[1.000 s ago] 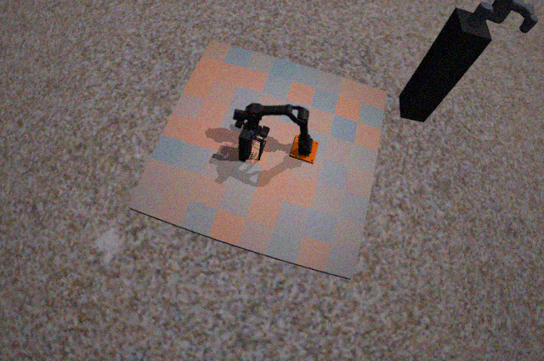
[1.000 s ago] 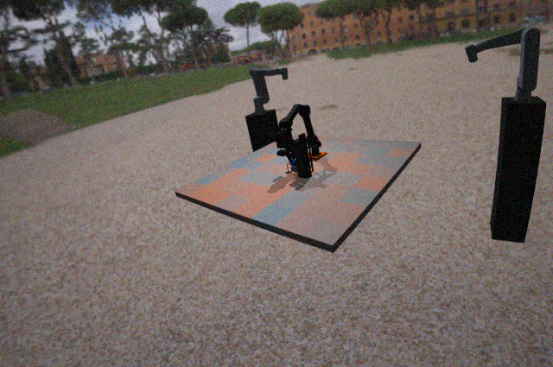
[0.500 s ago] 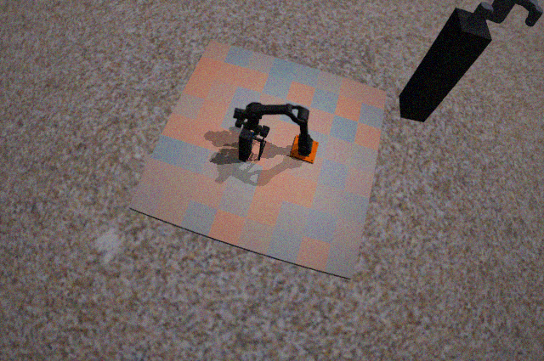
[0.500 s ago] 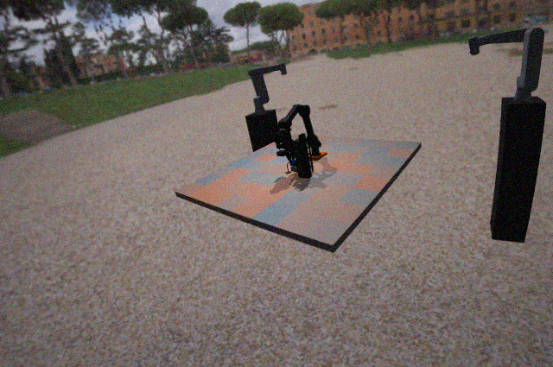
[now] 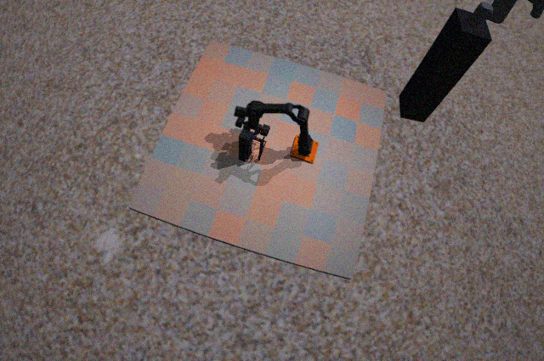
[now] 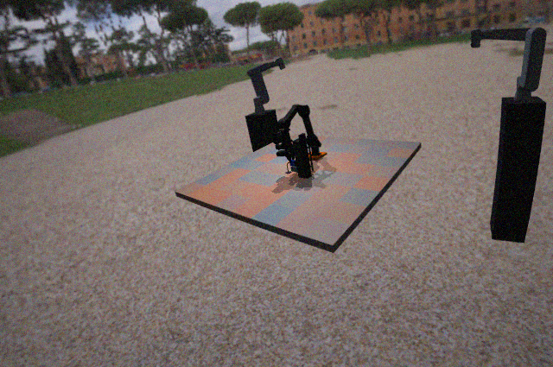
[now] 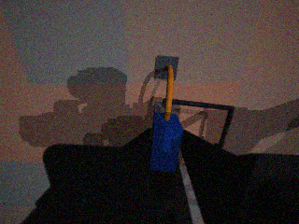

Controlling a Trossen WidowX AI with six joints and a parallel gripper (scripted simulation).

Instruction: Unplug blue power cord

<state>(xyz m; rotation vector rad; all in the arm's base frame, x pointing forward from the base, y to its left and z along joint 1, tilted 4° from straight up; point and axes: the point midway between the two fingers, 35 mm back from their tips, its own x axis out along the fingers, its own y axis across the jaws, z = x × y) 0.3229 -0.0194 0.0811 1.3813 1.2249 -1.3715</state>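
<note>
Right now my gripper tip is 3 cm to the right of the blue plug.
</note>
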